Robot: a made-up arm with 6 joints. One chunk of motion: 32 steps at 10 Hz.
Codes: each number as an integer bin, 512 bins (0 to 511) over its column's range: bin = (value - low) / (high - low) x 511, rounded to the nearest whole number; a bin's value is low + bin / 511 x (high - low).
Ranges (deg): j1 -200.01..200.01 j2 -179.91..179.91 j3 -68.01..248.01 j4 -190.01..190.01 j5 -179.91..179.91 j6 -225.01..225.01
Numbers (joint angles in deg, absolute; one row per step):
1: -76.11 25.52 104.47 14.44 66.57 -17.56
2: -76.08 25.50 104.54 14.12 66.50 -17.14
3: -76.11 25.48 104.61 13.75 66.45 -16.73
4: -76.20 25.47 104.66 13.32 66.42 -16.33
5: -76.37 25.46 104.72 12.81 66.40 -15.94
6: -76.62 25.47 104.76 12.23 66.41 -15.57
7: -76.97 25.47 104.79 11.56 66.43 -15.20
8: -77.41 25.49 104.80 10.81 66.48 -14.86
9: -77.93 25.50 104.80 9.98 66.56 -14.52
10: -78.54 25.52 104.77 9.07 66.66 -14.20
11: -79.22 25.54 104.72 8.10 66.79 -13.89
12: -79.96 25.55 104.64 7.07 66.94 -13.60
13: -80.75 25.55 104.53 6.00 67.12 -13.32
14: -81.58 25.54 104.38 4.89 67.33 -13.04
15: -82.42 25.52 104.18 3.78 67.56 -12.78
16: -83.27 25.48 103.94 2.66 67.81 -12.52
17: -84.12 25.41 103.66 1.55 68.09 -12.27
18: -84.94 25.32 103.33 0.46 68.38 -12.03
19: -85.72 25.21 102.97 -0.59 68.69 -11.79
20: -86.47 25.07 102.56 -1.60 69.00 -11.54
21: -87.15 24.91 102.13 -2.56 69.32 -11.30
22: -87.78 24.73 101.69 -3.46 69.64 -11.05
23: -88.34 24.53 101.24 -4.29 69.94 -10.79
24: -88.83 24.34 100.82 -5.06 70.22 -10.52
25: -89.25 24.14 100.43 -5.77 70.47 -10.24
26: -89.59 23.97 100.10 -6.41 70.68 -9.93
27: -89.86 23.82 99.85 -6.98 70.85 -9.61
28: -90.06 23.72 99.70 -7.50 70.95 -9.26
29: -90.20 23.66 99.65 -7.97 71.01 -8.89
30: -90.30 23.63 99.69 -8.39 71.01 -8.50
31: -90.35 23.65 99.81 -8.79 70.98 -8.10
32: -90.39 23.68 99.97 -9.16 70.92 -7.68
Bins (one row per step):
1: 158 292 279 275 350 236
2: 158 292 279 274 350 236
3: 158 292 279 274 350 237
4: 158 292 279 273 350 237
5: 158 292 279 273 350 237
6: 158 292 279 272 350 238
7: 157 292 279 271 350 238
8: 157 292 279 270 350 239
9: 156 292 279 269 350 239
10: 155 292 279 268 350 239
11: 154 292 279 266 350 240
12: 153 292 279 265 351 240
13: 152 292 279 264 351 240
14: 151 292 279 262 351 241
15: 150 292 278 261 351 241
16: 149 292 278 259 352 241
17: 148 292 278 258 352 242
18: 147 291 277 256 353 242
19: 146 291 276 255 353 242
20: 145 291 276 253 353 242
21: 144 291 275 252 354 243
22: 143 291 274 251 354 243
23: 143 290 274 250 355 243
24: 142 290 273 249 355 244
25: 141 290 272 248 356 244
26: 141 290 272 247 356 244
27: 141 289 271 246 356 245
28: 140 289 271 245 356 245
29: 140 289 271 245 356 245
30: 140 289 271 244 356 246
31: 140 289 271 244 356 246
32: 140 289 272 243 356 247

